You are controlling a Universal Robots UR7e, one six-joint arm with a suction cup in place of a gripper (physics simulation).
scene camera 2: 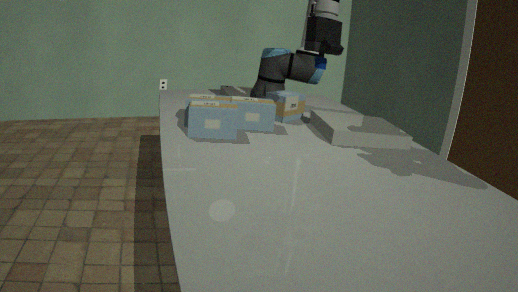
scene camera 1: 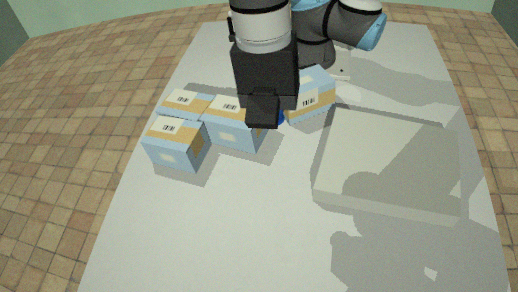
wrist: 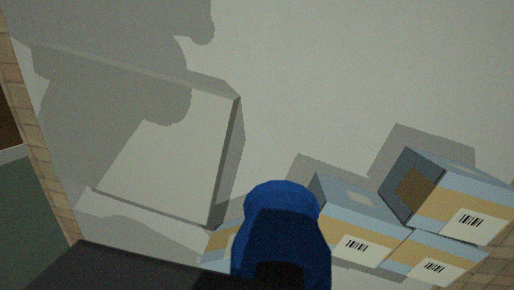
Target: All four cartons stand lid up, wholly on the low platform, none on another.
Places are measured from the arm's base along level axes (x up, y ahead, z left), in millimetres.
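Pixels of known places: end effector, tool point: (scene camera 2: pixel 320 68) (wrist: pixel 280 211); arm's base, origin of the base link: (scene camera 1: pixel 311 56).
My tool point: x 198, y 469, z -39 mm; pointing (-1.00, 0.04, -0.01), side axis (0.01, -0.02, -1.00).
Ahead of a thing's pixels: the offset from my tool point to its top centre. Level surfaces: height alone.
Four blue cartons with orange bands stand on the table beside the low grey platform @(dx -174, dy -66, dz +244 mm) (scene camera 1: pixel 370 135) (scene camera 2: pixel 370 138) (wrist: pixel 165 165). The front-left carton @(dx -138, dy -86, dz -270 mm) (scene camera 1: pixel 172 145) (scene camera 2: pixel 212 124) (wrist: pixel 457 200), back-left carton @(dx -138, dy -185, dz -267 mm) (scene camera 1: pixel 181 102) (wrist: pixel 425 257) and middle carton @(dx -138, dy -157, dz -132 mm) (scene camera 1: pixel 232 130) (scene camera 2: pixel 259 116) (wrist: pixel 360 220) have barcode labels on top. These three stand close together. The fourth carton @(dx -130, dy -263, dz +29 mm) (scene camera 1: pixel 315 95) (scene camera 2: pixel 291 107) (wrist: pixel 219 242), nearest the platform, has its barcode on a side and a small pale patch on top. My suction cup (scene camera 1: pixel 281 117) (scene camera 2: pixel 320 63) (wrist: pixel 281 200) is open, nothing on it, high above the cartons; it partly hides the fourth in the wrist view.
The robot's base (scene camera 1: pixel 317 52) stands behind the fourth carton. The arm's shadow falls across the platform and the table @(dx -222 mm) (scene camera 1: pixel 215 225) (scene camera 2: pixel 240 200). A wall (scene camera 2: pixel 400 65) rises behind the platform's side of the table.
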